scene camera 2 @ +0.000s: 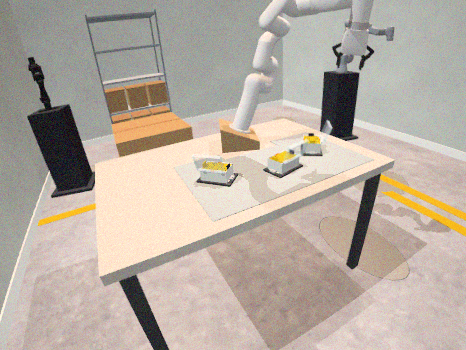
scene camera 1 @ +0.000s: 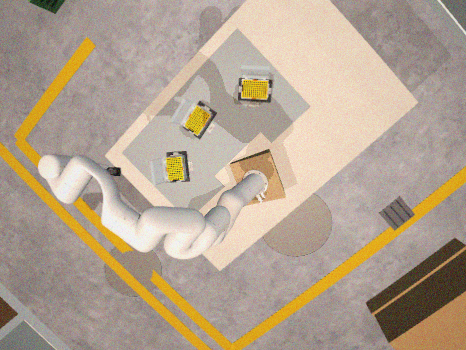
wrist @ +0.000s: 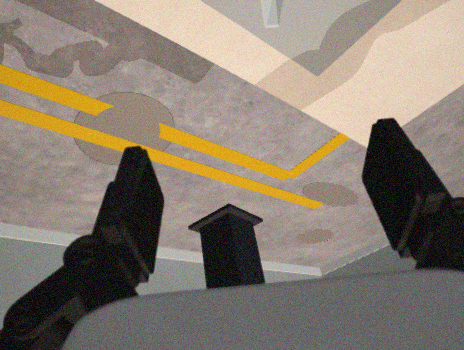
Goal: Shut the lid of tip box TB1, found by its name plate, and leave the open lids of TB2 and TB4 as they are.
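Pixels of known places: gripper, between the fingertips: (scene camera 2: 349,68) (scene camera 1: 109,171) (wrist: 259,160); arm's base, origin of its link: (scene camera 2: 239,129) (scene camera 1: 255,182).
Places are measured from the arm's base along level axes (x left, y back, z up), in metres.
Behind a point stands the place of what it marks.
Observation:
Three white tip boxes with yellow racks stand on the grey mat, lids open. One box (scene camera 1: 255,90) (scene camera 2: 216,172) @(x -0.231, y -0.437, z -0.017 m) has its clear lid (scene camera 1: 256,70) @(x -0.266, y -0.426, z 0.021 m) (scene camera 2: 204,161) @(x -0.273, y -0.429, z 0.037 m) raised behind it. The middle box (scene camera 1: 199,120) (scene camera 2: 283,162) @(x 0.049, y -0.464, z -0.015 m) has its lid (scene camera 1: 183,110) @(x 0.106, y -0.460, z 0.013 m) (scene camera 2: 296,149) @(x 0.102, y -0.474, z 0.038 m) open. The third box (scene camera 1: 176,167) (scene camera 2: 312,145) @(x 0.284, y -0.309, z -0.035 m) has its lid (scene camera 1: 158,171) @(x 0.375, y -0.288, z 0.012 m) (scene camera 2: 327,127) @(x 0.392, y -0.269, z 0.032 m) open. The name plates are too small to read. A pale lid-like piece (wrist: 270,12) @(x 0.402, y -0.258, z 0.059 m) shows at the wrist view's top edge. My gripper (scene camera 1: 114,171) @(x 0.399, y -0.380, z 0.332 m) (scene camera 2: 350,65) @(x 0.399, y -0.380, z 0.332 m) (wrist: 259,160) @(x 0.399, y -0.380, z 0.332 m) is open and empty, high near the table's end, beyond the third box.
The arm's wooden base block (scene camera 1: 274,175) @(x -0.095, y 0.010, z 0.039 m) (scene camera 2: 240,142) @(x -0.032, y -0.113, z -0.036 m) stands on the table (scene camera 1: 370,95) @(x -0.661, y -0.063, z -0.087 m) (scene camera 2: 135,215) @(x -0.565, y -0.518, z -0.087 m) beside the grey mat (scene camera 1: 142,145) @(x 0.412, y -0.448, z -0.085 m) (scene camera 2: 220,207) @(x -0.256, y -0.583, z -0.085 m). A black pedestal (scene camera 2: 340,100) (wrist: 231,255) stands on the floor behind the table. Another black pedestal (scene camera 2: 62,150) and a shelf rack (scene camera 2: 126,48) stand behind at left.

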